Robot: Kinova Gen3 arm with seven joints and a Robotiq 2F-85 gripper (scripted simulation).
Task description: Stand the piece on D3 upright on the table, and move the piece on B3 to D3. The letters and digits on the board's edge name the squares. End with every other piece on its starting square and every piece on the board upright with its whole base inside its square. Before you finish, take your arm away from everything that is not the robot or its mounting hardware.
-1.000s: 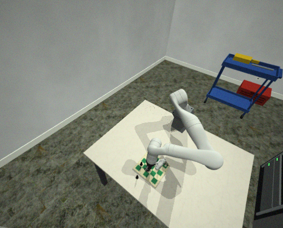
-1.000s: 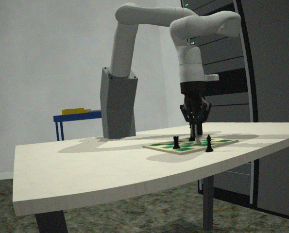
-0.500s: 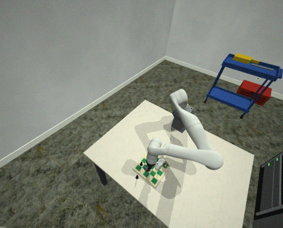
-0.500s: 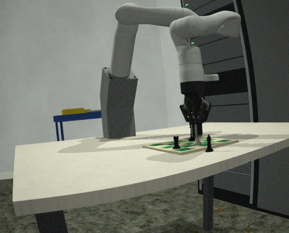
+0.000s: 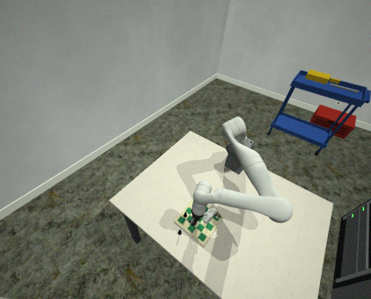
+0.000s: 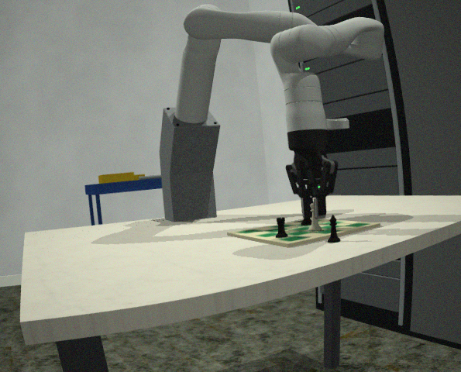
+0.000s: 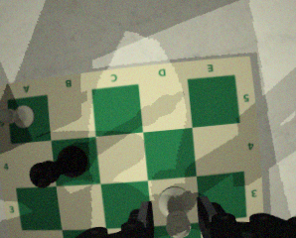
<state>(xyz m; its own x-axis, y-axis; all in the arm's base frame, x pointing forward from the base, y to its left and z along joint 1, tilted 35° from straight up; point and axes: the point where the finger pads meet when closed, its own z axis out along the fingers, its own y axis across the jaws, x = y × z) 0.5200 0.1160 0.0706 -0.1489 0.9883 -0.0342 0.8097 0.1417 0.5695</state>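
Right now the white piece is 10 mm below my hand. The rest, counted from my hand: white pawn (130 mm behind, 60 mm to the left, 30 mm below); then chessboard (40 mm below, 40 mm behind, 10 mm to the right); then tall black piece (80 mm behind, 20 mm to the left, 10 mm below).
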